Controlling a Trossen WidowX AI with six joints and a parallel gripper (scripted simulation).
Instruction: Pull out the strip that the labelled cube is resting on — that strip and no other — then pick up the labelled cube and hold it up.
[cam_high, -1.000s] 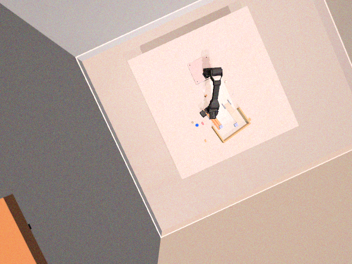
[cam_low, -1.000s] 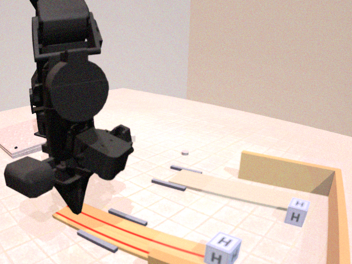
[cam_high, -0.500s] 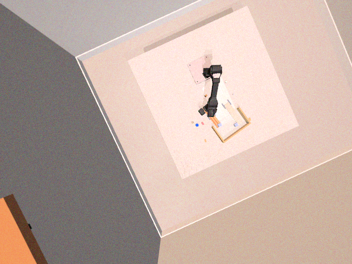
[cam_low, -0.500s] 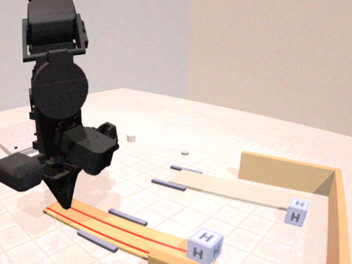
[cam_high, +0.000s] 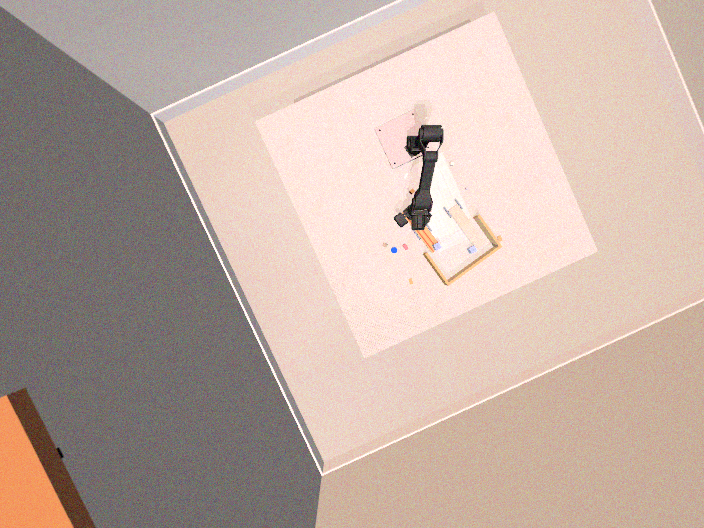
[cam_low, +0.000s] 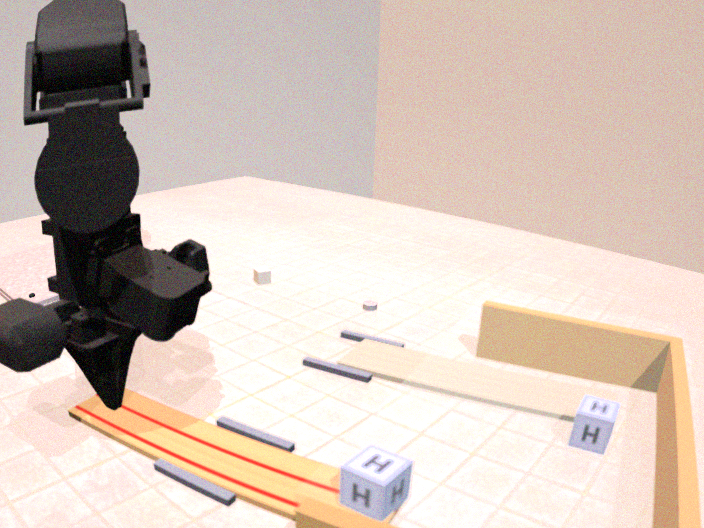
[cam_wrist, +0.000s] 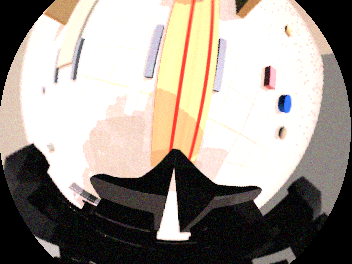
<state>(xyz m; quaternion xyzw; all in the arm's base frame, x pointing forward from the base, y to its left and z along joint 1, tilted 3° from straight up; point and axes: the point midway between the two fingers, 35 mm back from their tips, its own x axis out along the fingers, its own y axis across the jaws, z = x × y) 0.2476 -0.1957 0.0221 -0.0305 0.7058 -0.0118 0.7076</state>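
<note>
My gripper tip is 8 cm past the brown cube and 7 cm to the right of it. Also, from my gripper tip: pink piece (12 cm ahead, 11 cm to the right); blue piece (17 cm to the right, 10 cm ahead).
</note>
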